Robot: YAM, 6 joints.
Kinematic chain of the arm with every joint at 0, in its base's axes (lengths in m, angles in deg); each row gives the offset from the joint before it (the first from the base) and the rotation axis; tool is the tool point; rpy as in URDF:
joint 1: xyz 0 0 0.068 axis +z
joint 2: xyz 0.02 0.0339 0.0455 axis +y
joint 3: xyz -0.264 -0.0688 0 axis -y
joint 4: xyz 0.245 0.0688 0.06 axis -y
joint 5: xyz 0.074 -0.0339 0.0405 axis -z
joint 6: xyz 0.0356 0 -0.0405 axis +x
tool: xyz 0 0 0 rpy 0 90 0
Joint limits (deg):
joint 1: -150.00..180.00
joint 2: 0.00..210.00
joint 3: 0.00..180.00
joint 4: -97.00..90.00
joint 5: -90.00..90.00
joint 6: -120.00..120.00
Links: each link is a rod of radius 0.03 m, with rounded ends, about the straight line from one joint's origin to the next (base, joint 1, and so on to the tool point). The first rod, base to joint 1, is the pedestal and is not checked.
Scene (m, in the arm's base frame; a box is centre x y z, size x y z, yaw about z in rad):
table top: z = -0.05
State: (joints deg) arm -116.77 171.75 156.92 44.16 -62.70 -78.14
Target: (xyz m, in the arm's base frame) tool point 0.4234 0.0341 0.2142
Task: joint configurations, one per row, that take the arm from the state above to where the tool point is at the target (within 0.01 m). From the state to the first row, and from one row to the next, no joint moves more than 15 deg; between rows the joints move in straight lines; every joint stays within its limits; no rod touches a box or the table.
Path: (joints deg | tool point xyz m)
1: -102.20 164.62 146.05 43.36 -65.45 -78.14 | -0.0965 -0.5997 0.1996
2: -87.62 157.48 135.18 42.56 -68.20 -78.14 | 0.0577 -0.5933 0.2074
3: -73.05 150.35 124.31 41.76 -70.94 -78.14 | 0.2008 -0.5434 0.2137
4: -58.48 143.22 113.44 40.96 -73.69 -78.14 | 0.3200 -0.4564 0.2182
5: -43.90 136.09 102.57 40.16 -76.44 -78.14 | 0.4054 -0.3421 0.2208
6: -29.33 128.95 91.70 39.36 -79.19 -78.14 | 0.4512 -0.2134 0.2212
7: -14.76 121.82 80.83 38.55 -81.93 -78.14 | 0.4561 -0.0837 0.2190
8: -0.18 114.69 69.96 37.75 -84.68 -78.14 | 0.4234 0.0341 0.2142

